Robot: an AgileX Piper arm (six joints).
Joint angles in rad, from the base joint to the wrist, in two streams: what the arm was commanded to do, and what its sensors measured. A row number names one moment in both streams.
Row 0, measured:
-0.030 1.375 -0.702 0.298 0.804 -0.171
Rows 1 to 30, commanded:
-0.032 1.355 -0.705 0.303 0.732 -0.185
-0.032 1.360 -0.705 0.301 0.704 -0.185
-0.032 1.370 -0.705 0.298 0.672 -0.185
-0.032 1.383 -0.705 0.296 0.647 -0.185
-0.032 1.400 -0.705 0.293 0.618 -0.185
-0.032 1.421 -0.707 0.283 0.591 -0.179
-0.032 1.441 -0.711 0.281 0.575 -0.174
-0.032 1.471 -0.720 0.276 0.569 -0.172
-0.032 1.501 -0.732 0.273 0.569 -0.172
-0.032 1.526 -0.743 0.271 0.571 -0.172
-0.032 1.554 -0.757 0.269 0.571 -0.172
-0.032 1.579 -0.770 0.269 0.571 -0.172
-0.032 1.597 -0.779 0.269 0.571 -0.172
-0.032 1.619 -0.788 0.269 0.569 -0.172
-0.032 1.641 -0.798 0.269 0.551 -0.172
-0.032 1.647 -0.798 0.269 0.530 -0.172
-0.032 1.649 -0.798 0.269 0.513 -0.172
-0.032 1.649 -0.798 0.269 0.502 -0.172
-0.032 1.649 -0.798 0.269 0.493 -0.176
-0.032 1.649 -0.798 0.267 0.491 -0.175
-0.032 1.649 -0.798 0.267 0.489 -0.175
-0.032 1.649 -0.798 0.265 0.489 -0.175
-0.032 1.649 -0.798 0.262 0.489 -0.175
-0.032 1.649 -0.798 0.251 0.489 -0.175
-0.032 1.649 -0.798 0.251 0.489 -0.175
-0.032 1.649 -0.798 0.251 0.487 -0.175
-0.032 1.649 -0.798 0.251 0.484 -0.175
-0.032 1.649 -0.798 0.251 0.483 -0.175
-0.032 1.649 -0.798 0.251 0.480 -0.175
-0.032 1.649 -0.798 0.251 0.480 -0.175
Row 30, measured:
-0.030 1.647 -0.790 0.263 0.492 -0.173
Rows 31 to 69, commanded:
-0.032 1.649 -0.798 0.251 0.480 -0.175
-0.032 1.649 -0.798 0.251 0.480 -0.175
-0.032 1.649 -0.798 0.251 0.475 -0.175
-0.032 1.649 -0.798 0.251 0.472 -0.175
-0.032 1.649 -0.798 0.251 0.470 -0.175
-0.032 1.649 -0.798 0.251 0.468 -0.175
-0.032 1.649 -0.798 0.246 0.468 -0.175
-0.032 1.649 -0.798 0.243 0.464 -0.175
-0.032 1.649 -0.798 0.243 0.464 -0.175
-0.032 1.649 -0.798 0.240 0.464 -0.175
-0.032 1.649 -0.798 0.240 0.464 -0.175
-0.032 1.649 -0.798 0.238 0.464 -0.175
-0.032 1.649 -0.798 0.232 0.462 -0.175
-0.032 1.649 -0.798 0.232 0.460 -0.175
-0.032 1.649 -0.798 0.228 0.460 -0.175
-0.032 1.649 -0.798 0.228 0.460 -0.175
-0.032 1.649 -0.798 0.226 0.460 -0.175
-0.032 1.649 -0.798 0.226 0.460 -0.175
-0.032 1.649 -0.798 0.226 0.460 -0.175
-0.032 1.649 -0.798 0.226 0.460 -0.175
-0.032 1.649 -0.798 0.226 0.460 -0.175
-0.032 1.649 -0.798 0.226 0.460 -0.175
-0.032 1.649 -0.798 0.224 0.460 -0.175
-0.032 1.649 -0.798 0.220 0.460 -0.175
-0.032 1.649 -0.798 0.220 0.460 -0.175
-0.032 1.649 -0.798 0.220 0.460 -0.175
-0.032 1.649 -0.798 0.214 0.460 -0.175
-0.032 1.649 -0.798 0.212 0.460 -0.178
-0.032 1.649 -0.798 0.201 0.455 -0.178
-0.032 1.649 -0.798 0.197 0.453 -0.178
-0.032 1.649 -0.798 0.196 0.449 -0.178
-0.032 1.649 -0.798 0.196 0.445 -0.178
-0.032 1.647 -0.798 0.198 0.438 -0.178
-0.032 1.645 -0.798 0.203 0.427 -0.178
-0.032 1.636 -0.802 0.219 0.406 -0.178
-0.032 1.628 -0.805 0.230 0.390 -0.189
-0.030 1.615 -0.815 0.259 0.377 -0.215
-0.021 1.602 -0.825 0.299 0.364 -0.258
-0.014 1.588 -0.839 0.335 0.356 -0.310
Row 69, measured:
-0.030 1.637 -0.798 0.231 0.413 -0.189
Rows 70 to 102, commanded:
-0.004 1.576 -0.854 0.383 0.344 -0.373
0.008 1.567 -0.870 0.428 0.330 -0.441
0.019 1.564 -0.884 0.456 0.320 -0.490
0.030 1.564 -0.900 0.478 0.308 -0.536
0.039 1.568 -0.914 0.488 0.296 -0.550
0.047 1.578 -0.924 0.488 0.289 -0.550
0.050 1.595 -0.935 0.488 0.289 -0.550
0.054 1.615 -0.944 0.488 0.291 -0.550
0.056 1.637 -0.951 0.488 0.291 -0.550
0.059 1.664 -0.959 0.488 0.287 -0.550
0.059 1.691 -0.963 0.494 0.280 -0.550
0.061 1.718 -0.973 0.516 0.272 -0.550
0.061 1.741 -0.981 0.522 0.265 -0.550
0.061 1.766 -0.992 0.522 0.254 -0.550
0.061 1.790 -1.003 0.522 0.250 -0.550
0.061 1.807 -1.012 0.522 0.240 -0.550
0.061 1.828 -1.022 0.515 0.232 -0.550
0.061 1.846 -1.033 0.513 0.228 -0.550
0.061 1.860 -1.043 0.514 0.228 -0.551
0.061 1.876 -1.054 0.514 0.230 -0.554
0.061 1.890 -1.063 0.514 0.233 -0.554
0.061 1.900 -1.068 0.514 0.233 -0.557
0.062 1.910 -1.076 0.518 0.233 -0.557
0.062 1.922 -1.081 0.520 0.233 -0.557
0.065 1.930 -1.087 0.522 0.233 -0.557
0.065 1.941 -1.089 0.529 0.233 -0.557
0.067 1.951 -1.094 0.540 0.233 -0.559
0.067 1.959 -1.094 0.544 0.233 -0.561
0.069 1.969 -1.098 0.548 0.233 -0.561
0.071 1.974 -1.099 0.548 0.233 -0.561
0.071 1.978 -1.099 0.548 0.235 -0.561
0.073 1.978 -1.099 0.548 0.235 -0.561
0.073 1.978 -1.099 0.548 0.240 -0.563
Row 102, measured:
0.066 1.972 -1.093 0.541 0.240 -0.550
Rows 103 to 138, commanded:
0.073 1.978 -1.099 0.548 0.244 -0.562
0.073 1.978 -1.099 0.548 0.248 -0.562
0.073 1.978 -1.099 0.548 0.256 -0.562
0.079 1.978 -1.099 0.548 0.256 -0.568
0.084 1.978 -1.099 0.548 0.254 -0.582
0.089 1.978 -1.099 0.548 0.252 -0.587
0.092 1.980 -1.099 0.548 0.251 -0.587
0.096 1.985 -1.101 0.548 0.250 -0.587
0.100 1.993 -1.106 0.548 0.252 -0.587
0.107 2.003 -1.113 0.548 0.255 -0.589
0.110 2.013 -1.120 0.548 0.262 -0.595
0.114 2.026 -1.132 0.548 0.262 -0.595
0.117 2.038 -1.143 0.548 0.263 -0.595
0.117 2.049 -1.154 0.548 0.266 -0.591
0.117 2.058 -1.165 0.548 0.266 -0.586
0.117 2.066 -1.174 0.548 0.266 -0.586
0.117 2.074 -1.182 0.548 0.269 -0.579
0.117 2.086 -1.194 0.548 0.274 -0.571
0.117 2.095 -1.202 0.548 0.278 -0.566
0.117 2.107 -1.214 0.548 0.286 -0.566
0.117 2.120 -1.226 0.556 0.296 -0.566
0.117 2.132 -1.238 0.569 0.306 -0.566
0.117 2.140 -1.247 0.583 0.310 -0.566
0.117 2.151 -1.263 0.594 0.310 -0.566
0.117 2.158 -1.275 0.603 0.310 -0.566
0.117 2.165 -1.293 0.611 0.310 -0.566
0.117 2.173 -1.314 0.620 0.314 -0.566
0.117 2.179 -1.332 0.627 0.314 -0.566
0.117 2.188 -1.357 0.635 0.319 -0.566
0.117 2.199 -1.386 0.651 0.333 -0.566
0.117 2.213 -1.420 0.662 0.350 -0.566
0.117 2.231 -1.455 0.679 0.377 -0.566
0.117 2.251 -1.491 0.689 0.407 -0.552
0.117 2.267 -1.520 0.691 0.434 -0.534
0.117 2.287 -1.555 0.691 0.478 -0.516
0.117 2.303 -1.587 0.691 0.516 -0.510
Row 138, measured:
0.115 2.243 -1.472 0.673 0.390 -0.552
